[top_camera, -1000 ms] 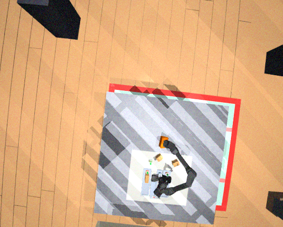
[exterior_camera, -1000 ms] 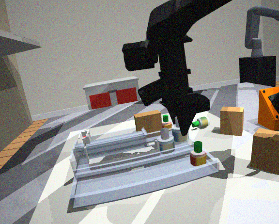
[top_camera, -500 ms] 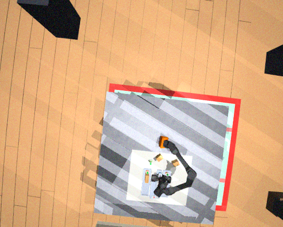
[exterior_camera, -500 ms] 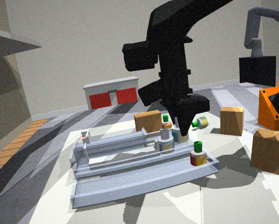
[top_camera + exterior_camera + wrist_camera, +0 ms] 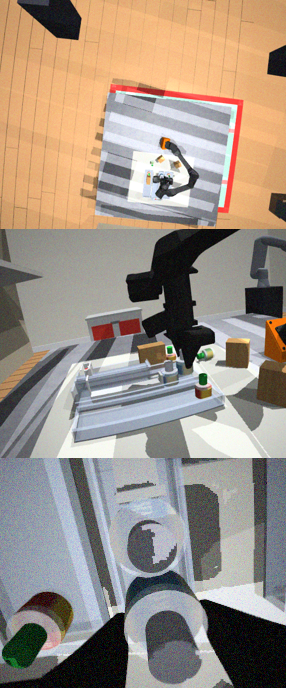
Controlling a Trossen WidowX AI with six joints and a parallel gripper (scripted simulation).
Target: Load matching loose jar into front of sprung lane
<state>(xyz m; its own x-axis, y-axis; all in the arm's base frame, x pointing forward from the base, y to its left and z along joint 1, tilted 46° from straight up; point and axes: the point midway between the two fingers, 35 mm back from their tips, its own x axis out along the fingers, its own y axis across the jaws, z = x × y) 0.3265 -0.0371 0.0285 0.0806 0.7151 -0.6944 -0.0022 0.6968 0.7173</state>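
My gripper tip is now 13 cm to the left of the box, 5 cm short of it and 1 cm above it. The rest, counted from my gripper tip: sprung lane (14 cm ahead, 3 cm below, 2 cm to the right).
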